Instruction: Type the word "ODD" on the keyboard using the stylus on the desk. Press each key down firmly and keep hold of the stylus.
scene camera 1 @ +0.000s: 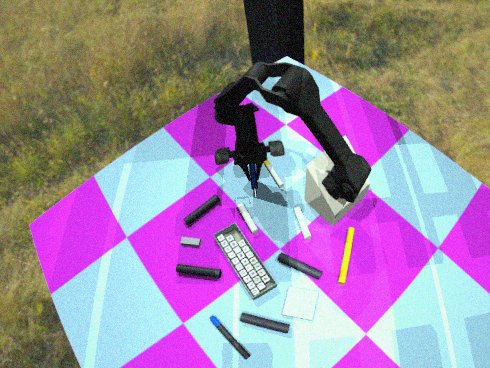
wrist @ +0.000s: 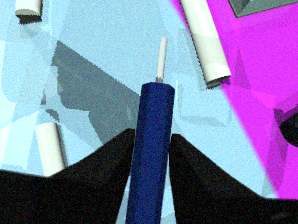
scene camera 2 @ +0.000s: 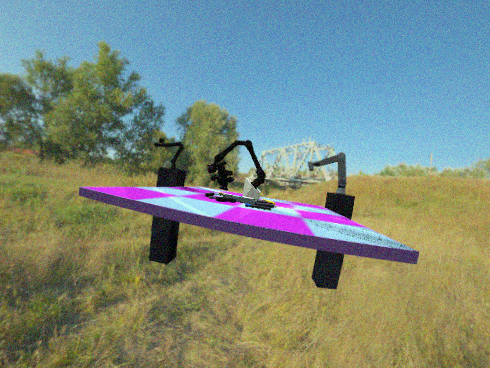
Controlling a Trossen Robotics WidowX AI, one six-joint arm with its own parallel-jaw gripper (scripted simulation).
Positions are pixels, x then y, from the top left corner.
Labels:
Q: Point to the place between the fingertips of the gripper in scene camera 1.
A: At 253,180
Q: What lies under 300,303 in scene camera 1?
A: A white pad.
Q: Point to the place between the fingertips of the gripper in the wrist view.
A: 152,139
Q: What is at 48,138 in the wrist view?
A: A yellow marker.

